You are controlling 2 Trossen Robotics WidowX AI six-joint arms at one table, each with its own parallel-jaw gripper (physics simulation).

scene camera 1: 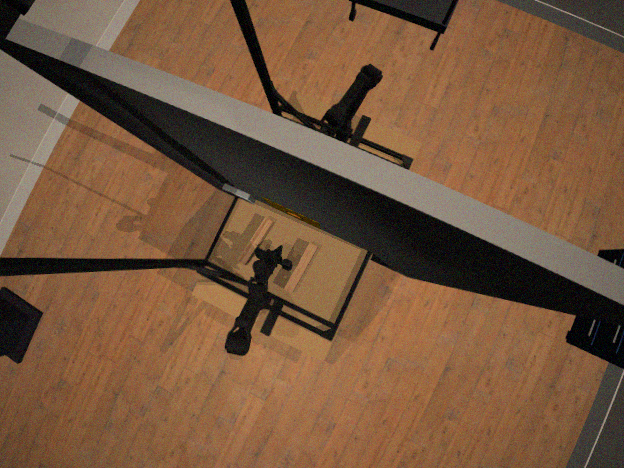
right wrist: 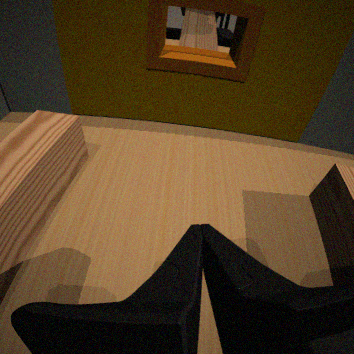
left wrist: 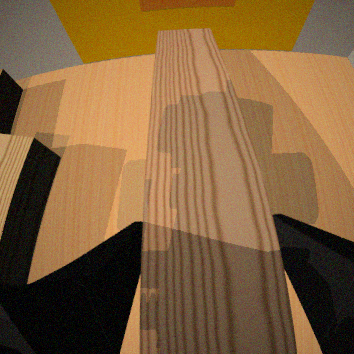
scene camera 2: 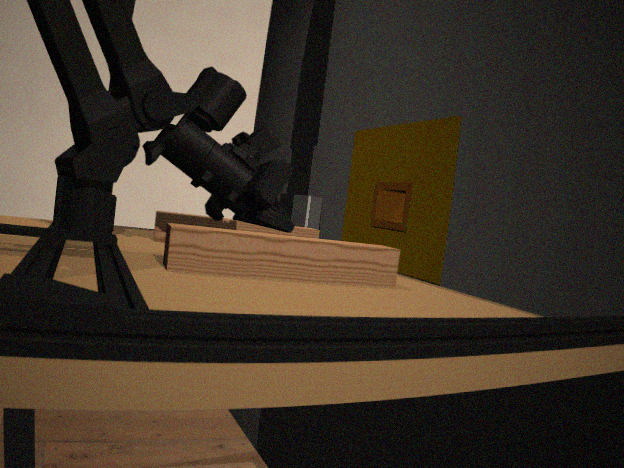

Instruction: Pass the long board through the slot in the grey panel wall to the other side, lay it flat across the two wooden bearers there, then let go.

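The long board (left wrist: 195,150) (right wrist: 199,27) is shut in my left gripper (left wrist: 208,227). In the left wrist view it points toward the yellow panel, its far end below the slot's frame (left wrist: 187,4) in the picture. In the right wrist view it shows through the slot's brown frame (right wrist: 156,40) (scene camera 2: 378,206), beyond the opening. The grey panel wall (scene camera 1: 302,141) (scene camera 2: 529,151) hides the left gripper from the scene cameras. My right gripper (scene camera 1: 278,248) (scene camera 2: 291,229) (right wrist: 199,232) is shut and empty, between one wooden bearer (scene camera 1: 259,232) (right wrist: 40,165) and the other bearer (scene camera 1: 301,268) (scene camera 2: 282,256) (right wrist: 330,220).
The yellow panel (scene camera 2: 428,166) (left wrist: 110,30) (right wrist: 110,75) surrounds the slot. A wooden block with a dark side (left wrist: 15,170) lies left of the board in the left wrist view. A small pale grey piece (scene camera 1: 239,192) (scene camera 2: 307,211) stands by the wall, at the table corner in scene camera 1.
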